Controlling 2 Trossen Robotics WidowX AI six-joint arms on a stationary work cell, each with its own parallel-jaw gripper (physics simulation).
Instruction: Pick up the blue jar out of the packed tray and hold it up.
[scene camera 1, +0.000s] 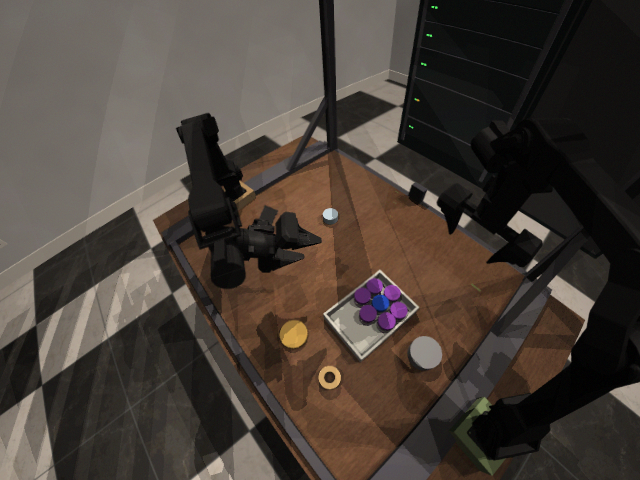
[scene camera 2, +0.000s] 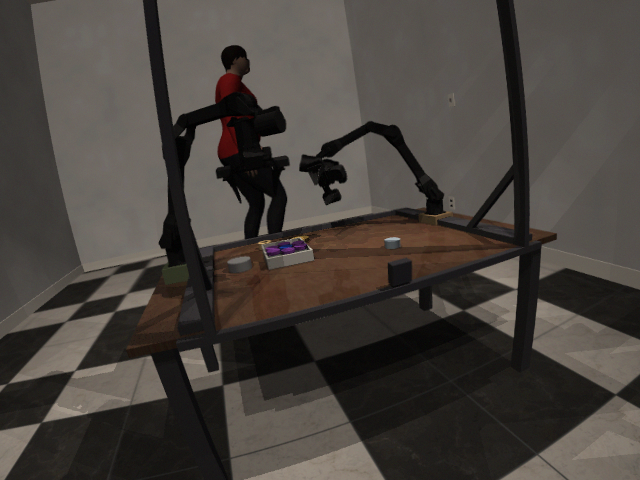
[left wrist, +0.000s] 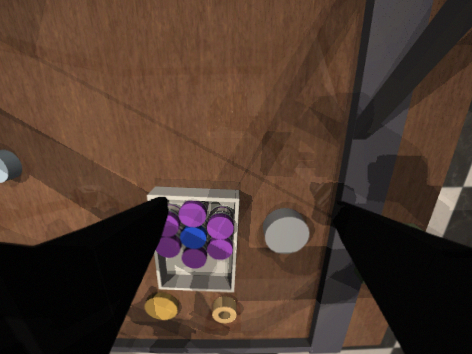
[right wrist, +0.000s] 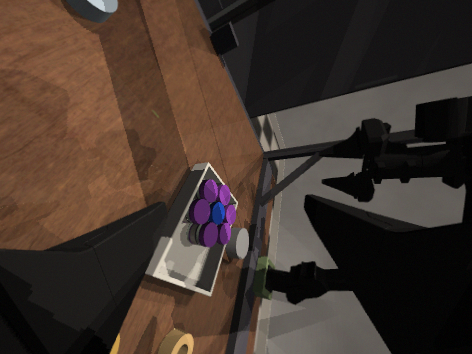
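Pixels of known places: left gripper, fingertip midpoint: (scene camera 1: 468, 247) (scene camera 2: 258, 199) (left wrist: 251, 207) (right wrist: 320, 168); right gripper, fingertip midpoint: (scene camera 1: 312, 249) (scene camera 2: 321, 194) (right wrist: 236, 204); left arm's base, link origin: (scene camera 1: 488, 434) (scene camera 2: 179, 262) (right wrist: 269, 278); right arm's base, link origin: (scene camera 1: 235, 192) (scene camera 2: 435, 213).
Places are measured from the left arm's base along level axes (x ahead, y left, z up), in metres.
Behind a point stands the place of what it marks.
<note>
The blue jar (scene camera 1: 380, 302) {x 0.351, y -0.025, z -0.006 m} (left wrist: 193, 237) {x 0.350, y -0.027, z -0.006 m} (right wrist: 218, 213) {x 0.351, y -0.025, z -0.006 m} stands upright in the white tray (scene camera 1: 351, 322) {x 0.365, y 0.055, z -0.046 m} (scene camera 2: 289, 259) {x 0.349, y -0.095, z -0.030 m} (left wrist: 197, 283) {x 0.347, y 0.096, z -0.027 m} (right wrist: 182, 256) {x 0.352, y 0.061, z -0.046 m}, surrounded by several purple-lidded jars (scene camera 1: 386, 321) {x 0.306, y -0.003, z -0.006 m} (left wrist: 193, 213) {x 0.350, y -0.071, z -0.006 m} (right wrist: 201, 212) {x 0.395, y 0.000, z -0.006 m}. The jars fill one end of the tray; the other end is bare. My left gripper (scene camera 1: 470, 247) {x 0.285, y -0.183, z 0.170 m} (scene camera 2: 256, 198) {x 0.285, y -0.183, z 0.170 m} (left wrist: 251, 207) {x 0.285, y -0.183, z 0.170 m} is open and empty, high above the table; the jars show between its fingers, toward the left one in the left wrist view. My right gripper (scene camera 1: 312, 248) {x 0.508, y 0.058, z 0.128 m} (right wrist: 236, 204) {x 0.508, y 0.058, z 0.128 m} is open and empty, raised, left of the tray in scene camera 1.
A grey cylinder (scene camera 1: 425, 352) {x 0.196, y -0.028, z -0.020 m} (scene camera 2: 239, 265) {x 0.196, y -0.067, z -0.027 m} (left wrist: 286, 235) {x 0.197, y -0.031, z -0.020 m} stands near the tray. A yellow disc (scene camera 1: 293, 334) {x 0.427, y 0.191, z -0.038 m} (left wrist: 161, 306) {x 0.427, y 0.182, z -0.038 m} and a tan ring (scene camera 1: 322, 379) {x 0.297, y 0.195, z -0.025 m} lie on its other side. A pale blue cylinder (scene camera 1: 330, 215) {x 0.671, y -0.111, z -0.026 m} (scene camera 2: 392, 242) {x 0.667, y -0.138, z -0.029 m} and a black box (scene camera 1: 417, 193) {x 0.554, y -0.396, z -0.012 m} (scene camera 2: 400, 272) {x 0.555, y -0.418, z -0.015 m} stand farther off.
</note>
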